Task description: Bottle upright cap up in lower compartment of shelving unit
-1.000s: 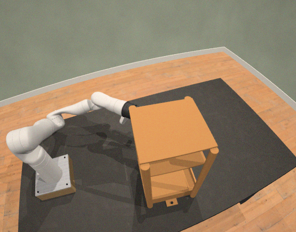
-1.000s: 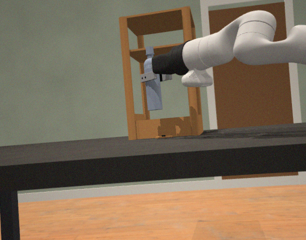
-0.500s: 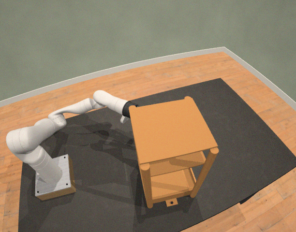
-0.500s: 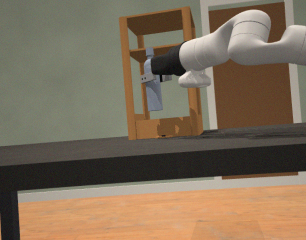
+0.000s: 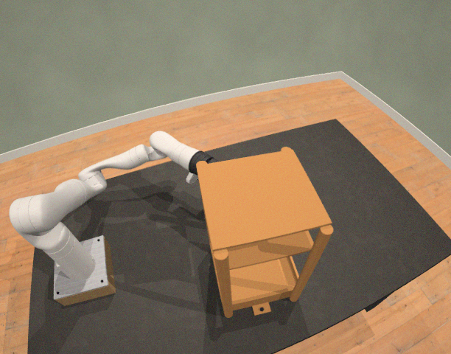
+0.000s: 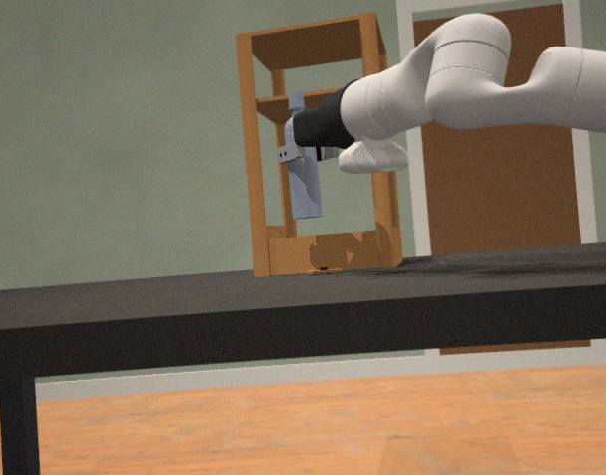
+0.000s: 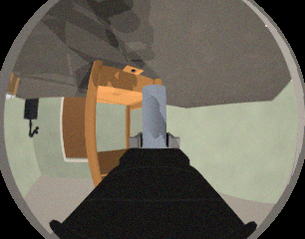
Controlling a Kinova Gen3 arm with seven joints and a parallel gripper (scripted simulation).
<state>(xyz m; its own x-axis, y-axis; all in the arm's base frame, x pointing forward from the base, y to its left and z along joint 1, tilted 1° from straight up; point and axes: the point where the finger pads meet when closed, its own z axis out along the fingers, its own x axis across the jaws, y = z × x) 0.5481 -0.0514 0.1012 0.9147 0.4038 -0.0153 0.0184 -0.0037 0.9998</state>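
Right now the shelving unit is 60 mm behind my hand, 200 mm to the right of it and 20 mm above it. Round my hand: bottle 20 mm above.
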